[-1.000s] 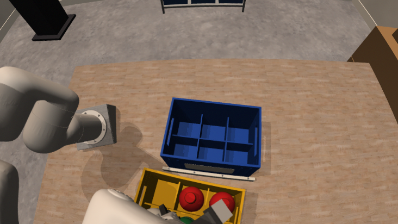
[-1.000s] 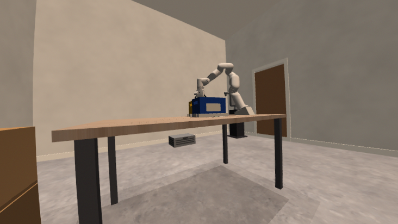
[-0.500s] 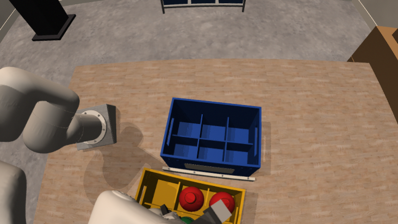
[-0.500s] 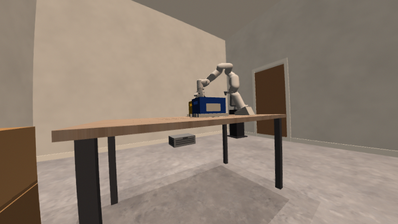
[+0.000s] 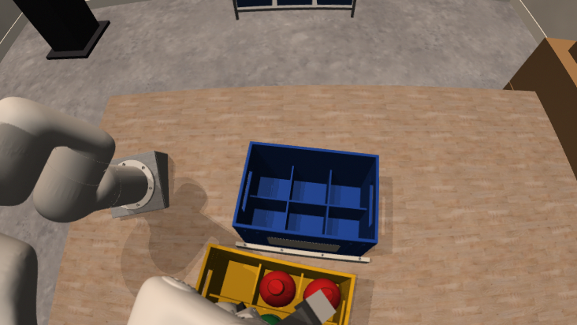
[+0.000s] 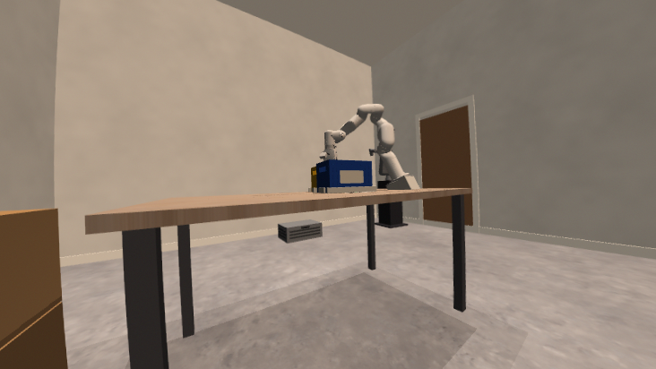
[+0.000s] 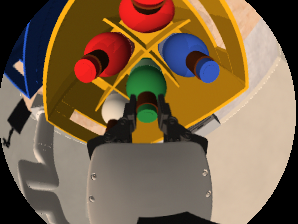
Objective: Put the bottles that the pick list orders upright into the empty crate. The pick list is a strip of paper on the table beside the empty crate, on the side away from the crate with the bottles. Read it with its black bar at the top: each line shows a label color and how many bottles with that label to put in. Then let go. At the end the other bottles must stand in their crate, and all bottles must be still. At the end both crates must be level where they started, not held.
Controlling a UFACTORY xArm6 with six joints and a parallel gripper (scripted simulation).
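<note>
Now: hand 7 cm above the green-capped bottle. Also, from my hand: yellow crate 7 cm below, 4 cm to the left; then white bottle 9 cm behind, 7 cm below, 1 cm to the left; then blue bottle 9 cm ahead, 7 cm below, 1 cm to the right.
</note>
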